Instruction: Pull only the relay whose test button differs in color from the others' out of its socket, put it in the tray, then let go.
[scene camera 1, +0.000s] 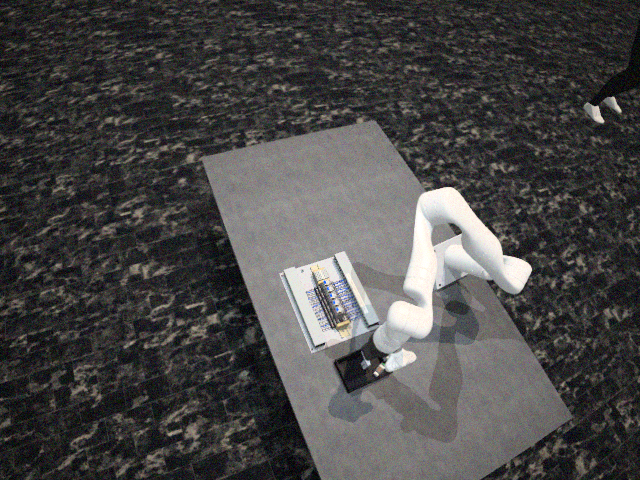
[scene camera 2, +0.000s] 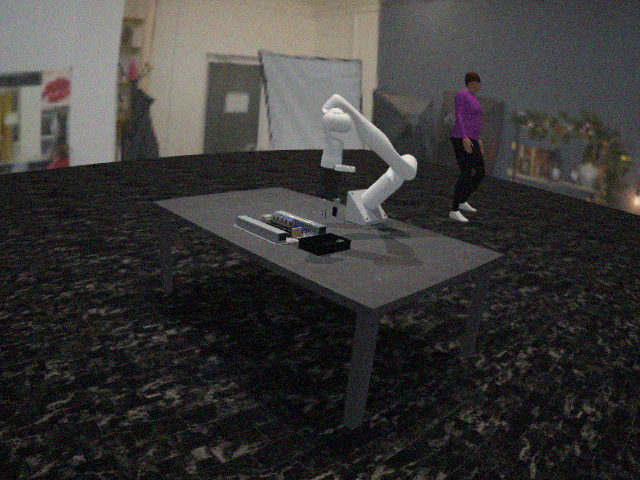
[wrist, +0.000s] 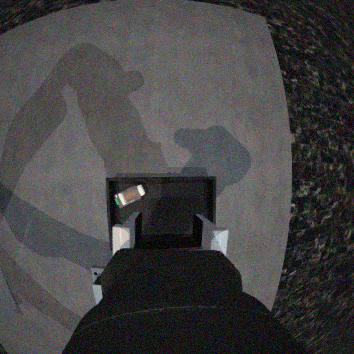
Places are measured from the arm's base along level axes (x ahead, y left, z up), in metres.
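Where they show: gripper, fingertip midpoint: (scene camera 1: 371, 362) (scene camera 2: 328, 216) (wrist: 167, 223); arm's base at its link origin: (scene camera 1: 453, 256) (scene camera 2: 368, 201).
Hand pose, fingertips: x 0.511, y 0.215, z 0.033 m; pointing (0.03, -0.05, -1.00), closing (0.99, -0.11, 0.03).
Observation:
Each offset is from my fingertips to the centre of the thing. "spot": to the spot under its first point. Level surfaces: height alone.
A relay {0.020 m left, 0.050 m back, 0.108 m down} (scene camera 1: 379, 368) (wrist: 130, 195) with a green spot at one end lies on its side inside the black tray {0.012 m right, 0.003 m back, 0.107 m down} (scene camera 1: 350, 376) (scene camera 2: 316, 248) (wrist: 165, 177), near one corner. In the wrist view it is at the tray's upper left, apart from the fingers. My gripper (scene camera 2: 329, 211) (wrist: 167, 223) is open and empty, above the tray. The row of other relays {0.271 m right, 0.017 m back, 0.077 m down} (scene camera 1: 332, 295) with blue spots stands in the sockets on the panel {spot: 0.266 m right, 0.090 m ahead, 0.081 m down} (scene camera 1: 305, 310). Small details of the row are too blurred to tell.
The panel's grey ducts (scene camera 1: 356, 289) (scene camera 2: 260, 227) run along both sides of the relay row, close to the tray. The arm's base (scene camera 2: 364, 209) stands on the table {0.125 m down} (scene camera 1: 310, 191) (scene camera 2: 392, 279). A person (scene camera 2: 466, 124) stands on the floor beyond the table.

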